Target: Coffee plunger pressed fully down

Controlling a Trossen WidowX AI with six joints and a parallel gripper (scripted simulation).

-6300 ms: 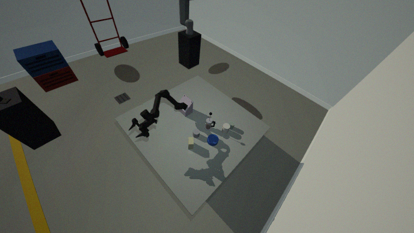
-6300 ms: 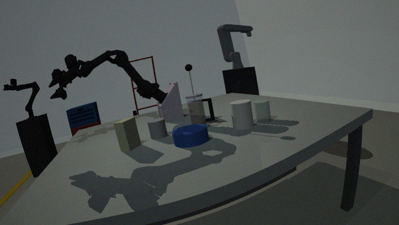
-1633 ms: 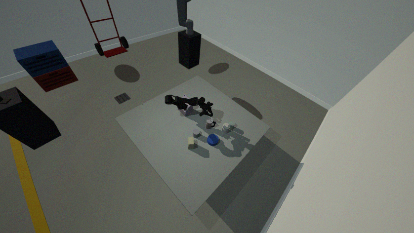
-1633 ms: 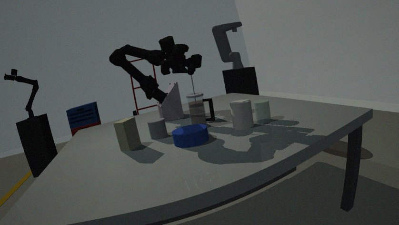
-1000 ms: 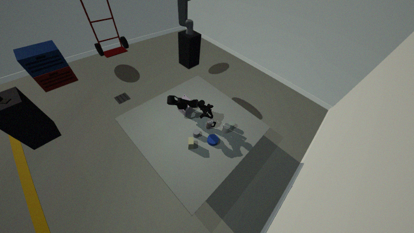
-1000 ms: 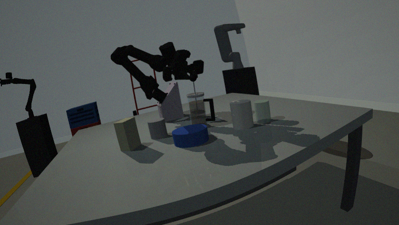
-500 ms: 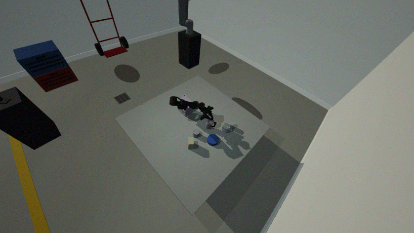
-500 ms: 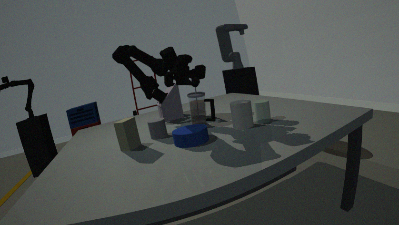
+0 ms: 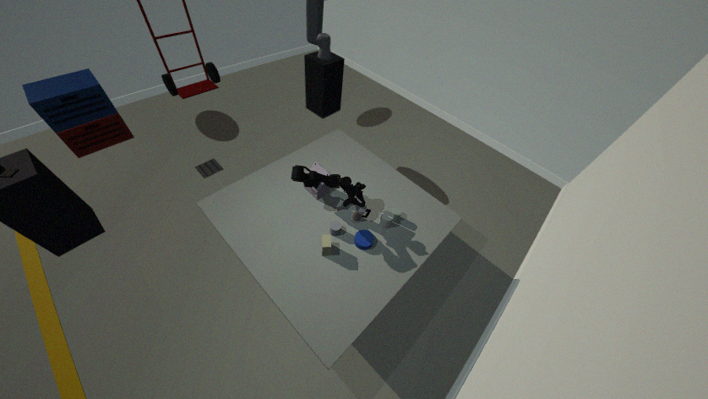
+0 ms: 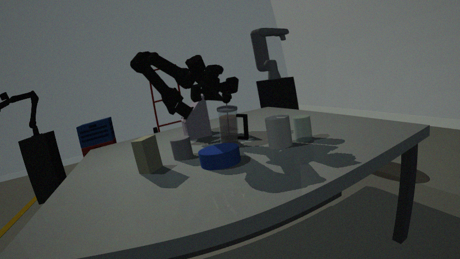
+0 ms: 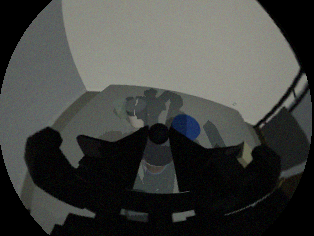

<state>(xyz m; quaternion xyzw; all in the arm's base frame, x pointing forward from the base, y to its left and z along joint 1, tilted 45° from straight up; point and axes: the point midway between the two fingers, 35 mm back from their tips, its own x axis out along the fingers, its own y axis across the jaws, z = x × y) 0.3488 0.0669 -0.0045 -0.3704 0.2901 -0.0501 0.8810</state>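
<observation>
The coffee press is 9 cm below my gripper tip, 1 cm to the left of it and 1 cm behind it. From my gripper tip the other things lie so: grey cylinder 18 cm to the right, 14 cm below, 6 cm behind; pale green cylinder 19 cm to the left, 15 cm ahead, 13 cm below; white cylinder 13 cm ahead, 12 cm below, 10 cm to the left.
</observation>
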